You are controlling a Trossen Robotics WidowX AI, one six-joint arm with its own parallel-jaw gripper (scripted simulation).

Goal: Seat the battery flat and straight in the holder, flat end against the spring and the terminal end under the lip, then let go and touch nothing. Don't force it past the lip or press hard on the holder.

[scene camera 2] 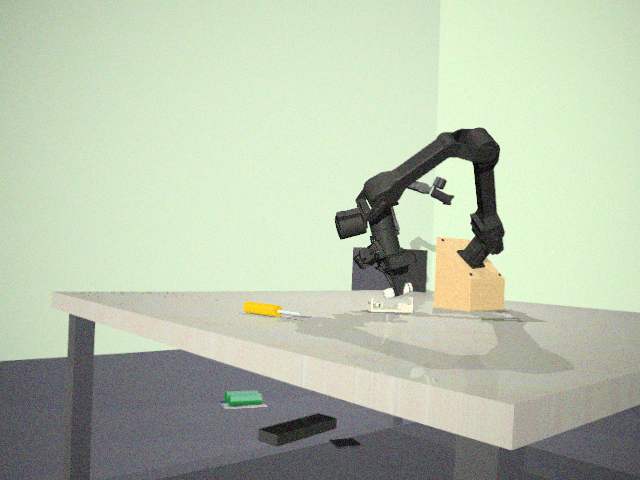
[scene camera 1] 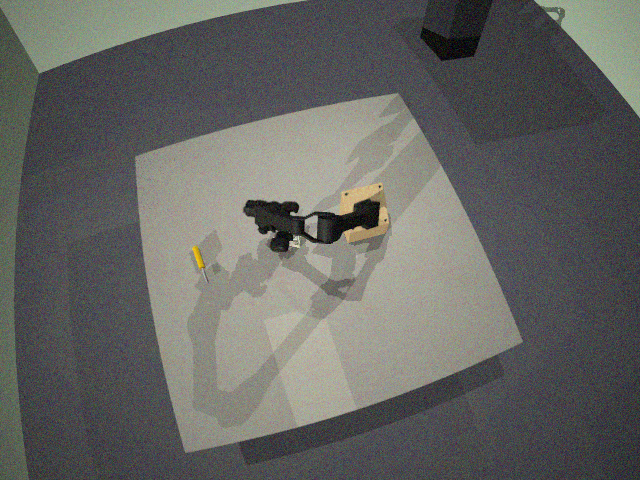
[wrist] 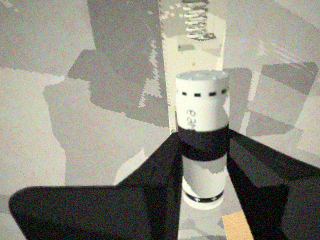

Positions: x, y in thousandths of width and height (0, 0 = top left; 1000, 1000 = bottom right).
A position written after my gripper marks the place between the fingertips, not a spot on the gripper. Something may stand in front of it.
Note:
My gripper (scene camera 2: 623, 611) holds a battery (wrist: 636, 423).
My gripper also shows in the wrist view (wrist: 630, 577).

